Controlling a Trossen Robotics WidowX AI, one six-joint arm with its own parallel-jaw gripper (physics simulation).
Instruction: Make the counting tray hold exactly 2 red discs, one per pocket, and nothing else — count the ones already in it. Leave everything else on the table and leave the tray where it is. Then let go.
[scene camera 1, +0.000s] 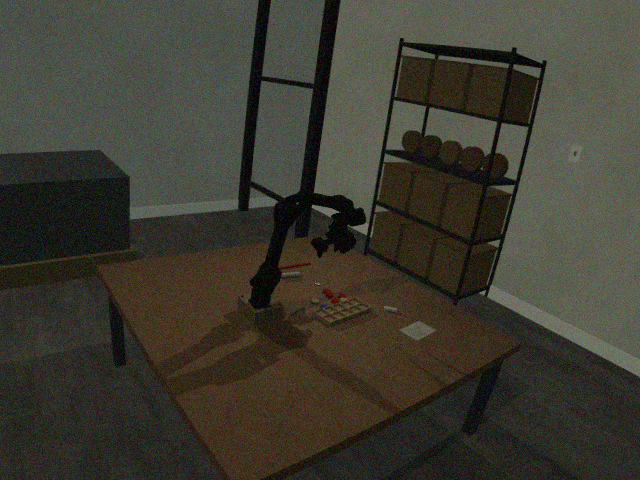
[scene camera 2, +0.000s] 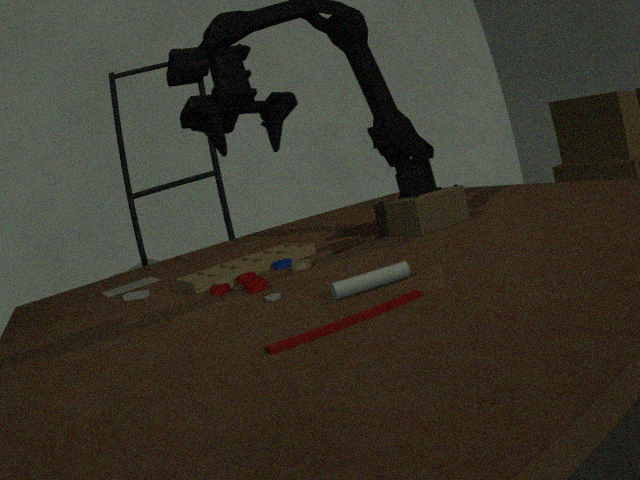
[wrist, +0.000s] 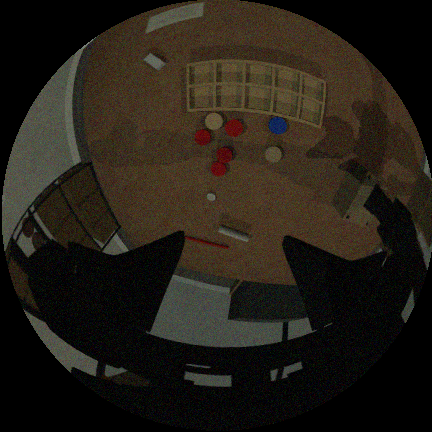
Observation:
The gripper (scene camera 2: 251, 152) is open, with nothing in its grasp. Also in view: a wooden counting tray (scene camera 2: 203, 280). A thin red rod (scene camera 2: 322, 331) rests on the table.
The wooden counting tray also shows in the wrist view (wrist: 244, 85). The gripper is seen too in scene camera 1 (scene camera 1: 326, 254) and in the wrist view (wrist: 234, 238).

